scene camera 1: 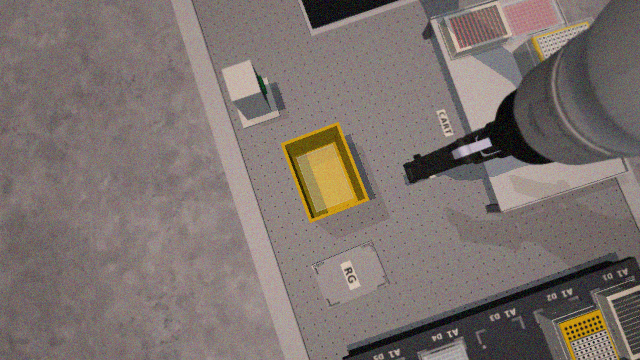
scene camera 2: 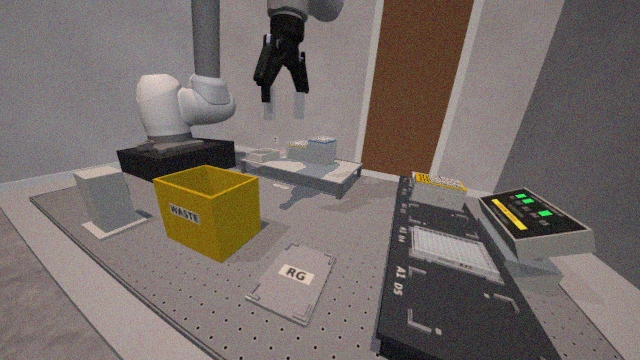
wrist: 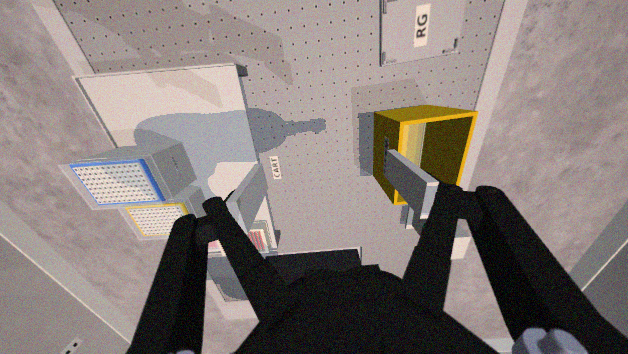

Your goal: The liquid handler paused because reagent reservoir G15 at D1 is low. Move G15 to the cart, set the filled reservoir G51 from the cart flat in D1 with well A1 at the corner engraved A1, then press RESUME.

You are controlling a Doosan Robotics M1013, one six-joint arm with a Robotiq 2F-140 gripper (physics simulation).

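Seen in the pictures: gripper, fingertip midpoint: (scene camera 2: 285, 119) (wrist: 324, 169); arm's base at its link origin: (scene camera 2: 173, 146).
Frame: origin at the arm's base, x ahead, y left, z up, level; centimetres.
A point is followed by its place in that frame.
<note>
My gripper (scene camera 1: 415, 172) (scene camera 2: 283, 107) @(x 58.9, y -1.9, z 15.7 cm) (wrist: 324, 169) @(x 58.9, y -1.9, z 15.7 cm) is open and empty, high above the table between the cart and the yellow bin. A pale reservoir with dark stripes (scene camera 1: 627, 312) @(x 96.6, y 27.8, z -1.0 cm) sits at D1 on the dark deck (scene camera 1: 430, 312) @(x 88.6, y -7.2, z -9.3 cm) (scene camera 2: 450, 322) @(x 98.0, y -23.2, z -3.4 cm), cut off by the edge of scene camera 1. On the white cart (scene camera 1: 555, 185) @(x 69.5, y 24.8, z -3.4 cm) (scene camera 2: 345, 172) @(x 68.8, y 23.9, z -3.4 cm) (wrist: 170, 90) @(x 68.1, y 24.9, z -3.4 cm) stands a reservoir with red stripes (scene camera 1: 477, 27) @(x 32.9, y 19.3, z -0.5 cm) (scene camera 2: 264, 155) @(x 36.8, y 15.1, z -0.6 cm) (wrist: 257, 240) @(x 32.5, y 15.6, z -1.1 cm), partly hidden by a finger in the wrist view. Neither code is readable. The RESUME box (scene camera 1: 245, 82) @(x 32.2, y -30.7, z 3.6 cm) (scene camera 2: 105, 200) @(x 35.1, y -32.5, z -1.6 cm) has a green button, seen edge-on.
A yellow WASTE bin (scene camera 1: 362, 192) @(x 59.4, y -15.3, z 3.5 cm) (scene camera 2: 235, 225) @(x 61.7, y -21.9, z -3.5 cm) (wrist: 387, 165) stands beside the RG plate (scene camera 1: 327, 287) @(x 76.9, y -27.3, z -8.5 cm) (scene camera 2: 275, 295) @(x 75.2, y -26.9, z -8.6 cm) (wrist: 400, 25) @(x 76.1, y -17.9, z -8.6 cm). Yellow-rimmed (scene camera 1: 560, 40) @(x 41.9, y 31.7, z 3.1 cm) (wrist: 157, 220) @(x 43.9, y 33.4, z 3.1 cm) and blue-rimmed tip boxes (scene camera 2: 322, 150) (wrist: 117, 182) stand on the cart. A control panel (scene camera 2: 537, 215) @(x 114.1, y 0.9, z 4.0 cm) stands behind the deck.
</note>
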